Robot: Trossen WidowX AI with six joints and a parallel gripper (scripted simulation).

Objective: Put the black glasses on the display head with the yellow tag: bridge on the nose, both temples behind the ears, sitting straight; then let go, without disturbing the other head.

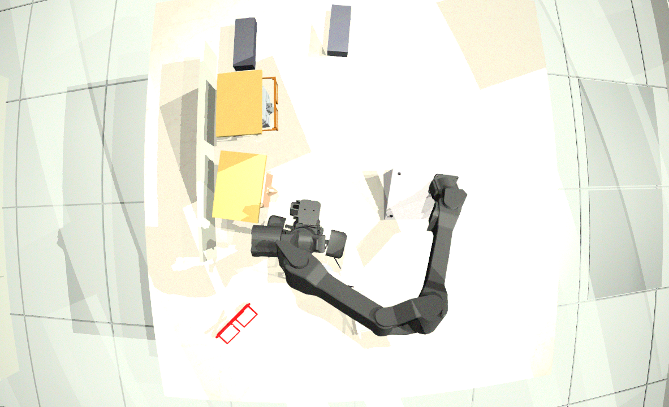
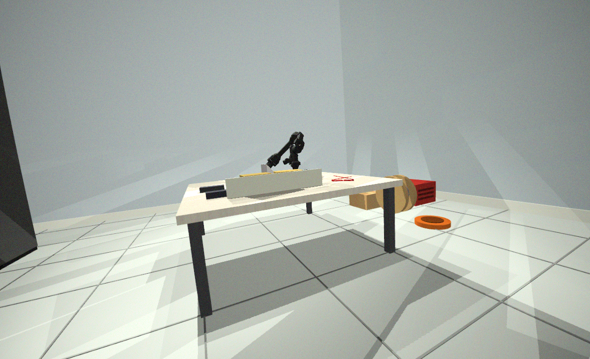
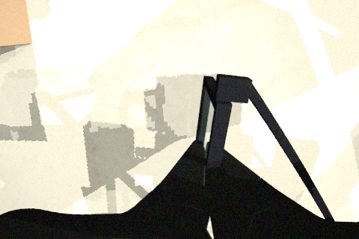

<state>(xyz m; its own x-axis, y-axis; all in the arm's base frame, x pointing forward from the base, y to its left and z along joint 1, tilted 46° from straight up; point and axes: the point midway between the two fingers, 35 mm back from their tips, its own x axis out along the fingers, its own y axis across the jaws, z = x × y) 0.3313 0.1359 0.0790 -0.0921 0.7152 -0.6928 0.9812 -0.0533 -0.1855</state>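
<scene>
Right now my gripper tip is 50 mm past the small grey cylinder, 110 mm to the right of it and 40 mm above it. Also, from my gripper tip: skin-coloured head 150 mm ahead, 110 mm to the right; glasses 40 mm behind, 80 mm to the left, 10 mm above; white back wall 300 mm ahead, 210 mm to the right, 10 mm below.
</scene>
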